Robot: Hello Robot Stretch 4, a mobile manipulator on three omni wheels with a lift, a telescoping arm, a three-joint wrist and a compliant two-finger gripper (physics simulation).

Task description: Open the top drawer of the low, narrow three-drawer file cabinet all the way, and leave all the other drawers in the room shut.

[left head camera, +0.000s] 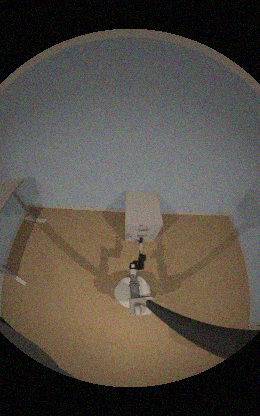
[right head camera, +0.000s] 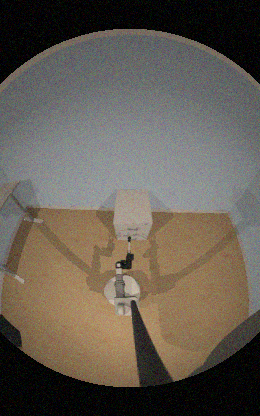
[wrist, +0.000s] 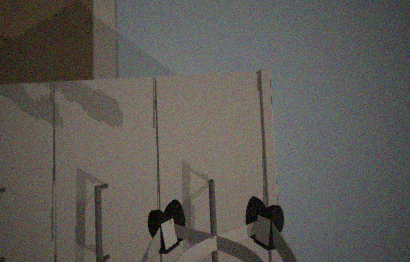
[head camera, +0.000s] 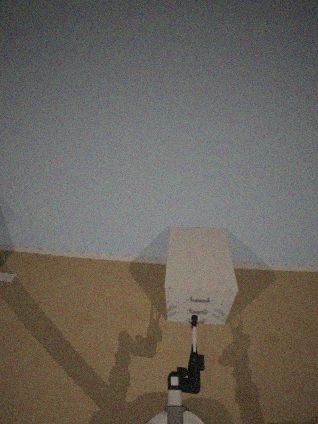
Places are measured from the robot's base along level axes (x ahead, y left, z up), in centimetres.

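Pixels of known places: gripper, between the fingertips: (left head camera: 140, 238) (right head camera: 128, 237) (wrist: 215, 214) (head camera: 194, 318).
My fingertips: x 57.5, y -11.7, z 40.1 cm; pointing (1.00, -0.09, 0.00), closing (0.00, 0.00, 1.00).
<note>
For each thing: its middle in the pictures, then the offset to it from my fingertips. "pt": a spot on its surface instead. Level surfaces: height alone.
- low white file cabinet, middle of its body: (head camera: 196, 275) (right head camera: 131, 215) (left head camera: 140, 217) dx +39.1, dy -6.6, dz -16.9 cm
- top handle, a spot on its surface: (wrist: 212, 205) pt dx +9.8, dy -2.1, dz -0.3 cm
- middle handle, a spot on its surface: (wrist: 98, 220) pt dx +9.7, dy -3.5, dz -15.7 cm
- brown floor, height of its surface: dz -42.9 cm
The low white file cabinet (head camera: 200, 255) (left head camera: 142, 207) (right head camera: 133, 202) stands against the wall, its drawer fronts facing me. In the wrist view it looks turned sideways, with its top edge at the right. The top drawer (wrist: 210, 110) is flush with the front, and so is the middle drawer (wrist: 105, 150). The top handle (head camera: 200, 300) (wrist: 212, 205) is a thin grey bar. My gripper (head camera: 194, 318) (left head camera: 140, 240) (right head camera: 129, 239) (wrist: 215, 214) is open in front of the cabinet. In the wrist view its fingertips appear on either side of the top handle, touching neither side of it. The gap in depth is unclear.
The middle handle (wrist: 98, 220) is left of the fingers in the wrist view. The blue-grey wall (head camera: 150, 125) rises behind the cabinet. A piece of furniture with pale feet (left head camera: 35, 219) (right head camera: 33, 219) stands at the left. Shadows cross the brown floor (head camera: 60, 290).
</note>
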